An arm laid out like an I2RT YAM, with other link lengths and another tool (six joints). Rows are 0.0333 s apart.
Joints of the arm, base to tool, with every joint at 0 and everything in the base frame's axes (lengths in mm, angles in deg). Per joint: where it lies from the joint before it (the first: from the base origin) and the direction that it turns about. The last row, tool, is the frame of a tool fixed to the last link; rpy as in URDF.
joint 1: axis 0 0 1 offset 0 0 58.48
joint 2: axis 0 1 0 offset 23.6 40 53.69
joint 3: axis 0 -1 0 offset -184.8 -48.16 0
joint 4: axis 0 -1 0 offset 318.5 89.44 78
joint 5: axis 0 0 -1 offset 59.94 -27.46 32.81
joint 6: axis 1 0 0 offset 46.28 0 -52.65
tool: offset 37 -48 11 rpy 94.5 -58.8 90
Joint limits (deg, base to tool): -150..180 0..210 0..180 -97..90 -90..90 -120..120
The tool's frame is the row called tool.
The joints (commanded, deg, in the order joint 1, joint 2, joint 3, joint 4, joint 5, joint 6), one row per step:
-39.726 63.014 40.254 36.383 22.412 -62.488
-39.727 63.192 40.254 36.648 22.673 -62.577
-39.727 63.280 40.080 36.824 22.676 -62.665
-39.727 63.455 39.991 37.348 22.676 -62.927
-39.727 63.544 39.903 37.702 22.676 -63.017
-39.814 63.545 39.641 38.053 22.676 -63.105
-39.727 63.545 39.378 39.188 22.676 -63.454
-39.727 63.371 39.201 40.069 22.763 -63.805
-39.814 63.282 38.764 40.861 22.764 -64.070
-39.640 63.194 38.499 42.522 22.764 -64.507
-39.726 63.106 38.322 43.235 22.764 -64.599
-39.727 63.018 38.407 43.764 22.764 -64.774
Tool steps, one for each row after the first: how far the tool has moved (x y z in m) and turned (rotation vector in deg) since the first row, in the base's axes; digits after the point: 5 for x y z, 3 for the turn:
-0.00010 -0.00027 -0.00058 -0.048 -0.029 -0.274
0.00003 -0.00029 -0.00209 -0.032 0.113 -0.296
0.00021 -0.00017 -0.00270 -0.314 0.140 -0.354
0.00019 -0.00007 -0.00317 -0.467 0.082 -0.374
-0.00038 -0.00027 -0.00444 -0.562 0.091 -0.481
-0.00069 0.00110 -0.00399 -1.271 -0.280 -0.477
-0.00169 0.00213 -0.00233 -1.967 -0.667 -0.650
-0.00272 0.00250 -0.00342 -2.366 -0.779 -0.806
-0.00336 0.00498 -0.00136 -3.497 -1.553 -0.758
-0.00449 0.00527 -0.00068 -3.933 -1.954 -0.877
-0.00508 0.00592 0.00164 -4.454 -2.346 -0.934

